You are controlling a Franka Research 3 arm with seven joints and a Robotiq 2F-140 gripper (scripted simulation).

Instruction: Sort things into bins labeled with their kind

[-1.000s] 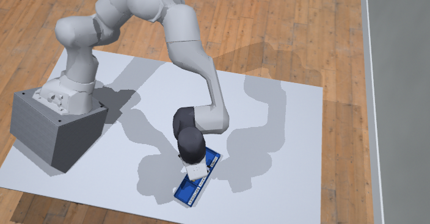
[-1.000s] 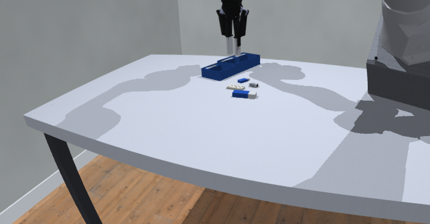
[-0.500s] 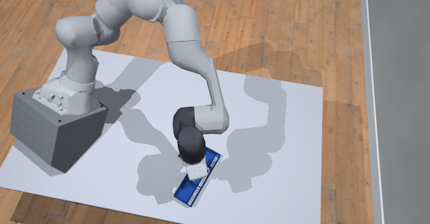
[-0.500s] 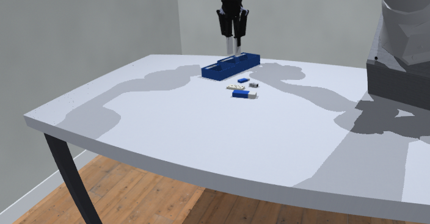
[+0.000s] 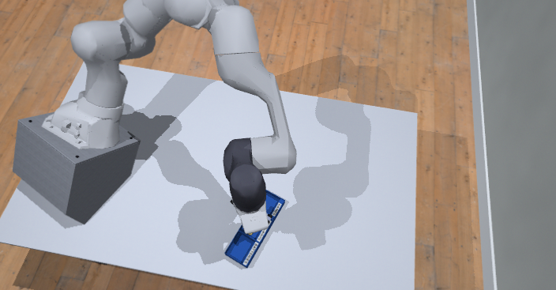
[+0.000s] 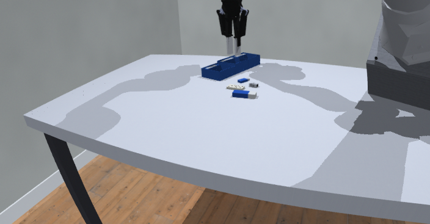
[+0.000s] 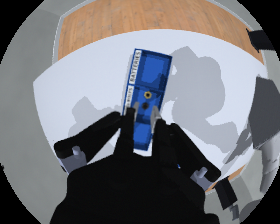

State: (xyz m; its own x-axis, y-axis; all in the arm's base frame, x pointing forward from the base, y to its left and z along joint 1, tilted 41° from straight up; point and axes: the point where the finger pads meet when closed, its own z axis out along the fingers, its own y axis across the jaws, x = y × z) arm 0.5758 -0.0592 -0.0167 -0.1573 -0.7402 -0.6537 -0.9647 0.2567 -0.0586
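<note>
Right now my hand is 17 cm to the right of the cream domino, 9 cm past it and 9 cm above it. Also, from my hand: gold ring: 8 cm below, 2 cm to the right, 1 cm behind; blue block: 10 cm to the left, 9 cm below, 9 cm behind; black disc: 8 cm below.
</note>
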